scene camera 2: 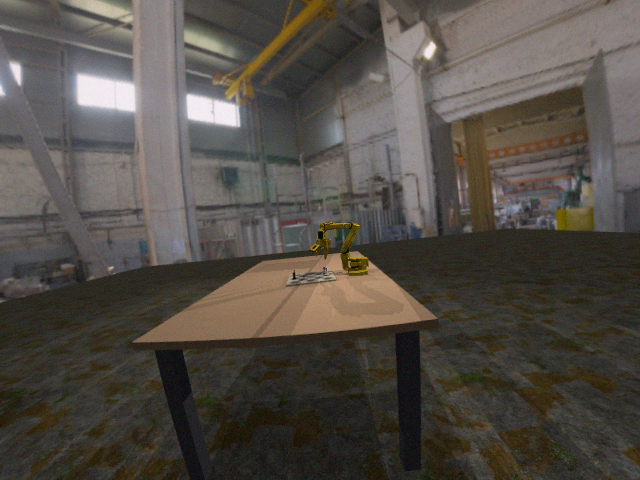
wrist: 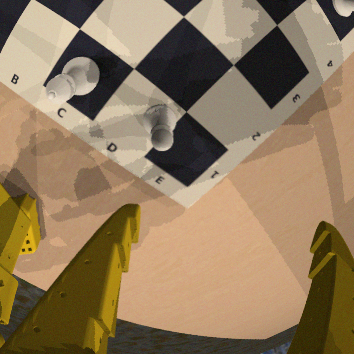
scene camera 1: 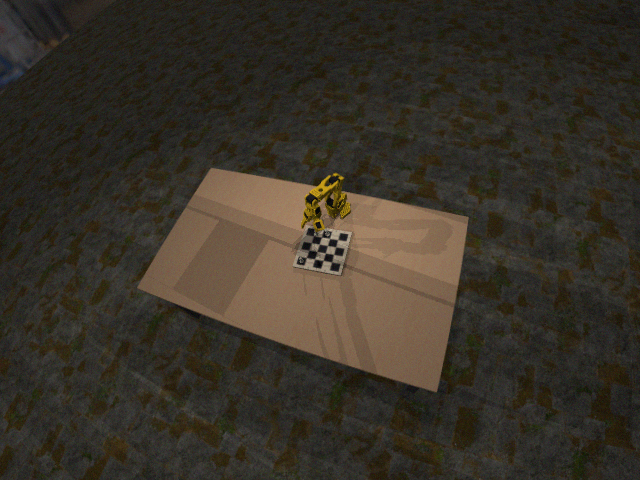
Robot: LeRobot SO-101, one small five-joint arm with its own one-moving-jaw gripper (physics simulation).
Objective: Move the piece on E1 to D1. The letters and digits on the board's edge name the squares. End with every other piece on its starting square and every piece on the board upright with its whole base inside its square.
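Frame: origin at the arm's base, x ahead, y left, z up, level; centimetres.
Seen in the pictures: hand, tool point: (scene camera 2: 324, 258) (wrist: 138, 218); arm's base, link origin: (scene camera 2: 353, 273) (scene camera 1: 338, 213).
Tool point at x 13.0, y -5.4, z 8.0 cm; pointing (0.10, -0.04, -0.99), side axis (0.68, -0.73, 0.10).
Observation:
Pixels of each thing's middle, then the offset from my tool point to it. "pt": a spot on its surface instead. Level surfaces: height alone.
- light pawn, body centre: (wrist: 160, 130) dx +0.9, dy -0.5, dz -5.8 cm
- dark E1 square, surface spot: (wrist: 192, 155) pt dx +0.7, dy -3.7, dz -7.4 cm
- taller light piece, body centre: (wrist: 67, 83) (scene camera 1: 327, 231) dx -0.2, dy +4.6, dz -5.2 cm
- chequered board, body centre: (scene camera 1: 322, 249) (scene camera 2: 310, 277) dx +7.6, dy +5.0, dz -7.7 cm
- brown table, surface height: dz -8.0 cm
A light pawn (wrist: 161, 127) stands upright, its base on D1, close to or touching the D1/E1 line; its head hides part of that line. The dark E1 square (wrist: 192, 155) shows beside it. A taller light piece (wrist: 82, 75) (scene camera 1: 327, 234) stands upright on C1. Another piece (wrist: 344, 5) (scene camera 1: 301, 260) (scene camera 2: 294, 274) is on the E5 corner square, cut off in the wrist view. My gripper (wrist: 227, 214) (scene camera 1: 312, 228) (scene camera 2: 318, 254) is open and empty, raised above the board's row-1 edge, its jaws apart, touching no piece.
The chequered board (scene camera 1: 317, 271) (scene camera 2: 297, 283) lies on the brown table (scene camera 1: 258, 310) (scene camera 2: 232, 320) in front of the arm's yellow base (scene camera 1: 344, 206) (scene camera 2: 356, 266). Part of the yellow base (wrist: 22, 230) shows at the left of the wrist view. Broad shadows cross the table.

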